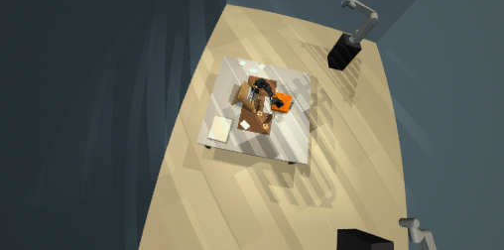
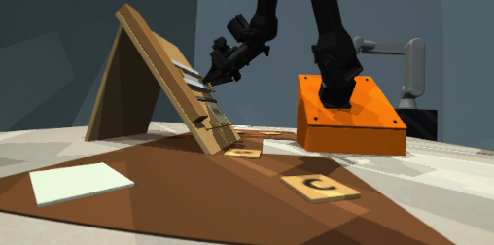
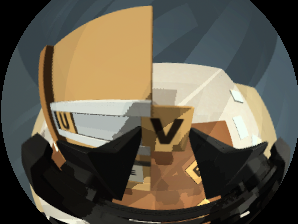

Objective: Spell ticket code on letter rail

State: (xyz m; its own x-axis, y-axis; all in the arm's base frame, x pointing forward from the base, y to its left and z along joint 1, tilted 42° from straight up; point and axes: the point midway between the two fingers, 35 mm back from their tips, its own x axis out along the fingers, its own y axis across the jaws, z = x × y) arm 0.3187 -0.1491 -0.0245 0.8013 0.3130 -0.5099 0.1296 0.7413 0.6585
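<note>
My gripper tip is now 20 mm short of the u tile and 170 mm to the right of it. Round my gripper tip: tan tile marked v right at my gripper tip; then brown mat 150 mm behind, 120 mm to the left, 160 mm below; then e tile 80 mm behind, 100 mm to the right, 160 mm below.
</note>
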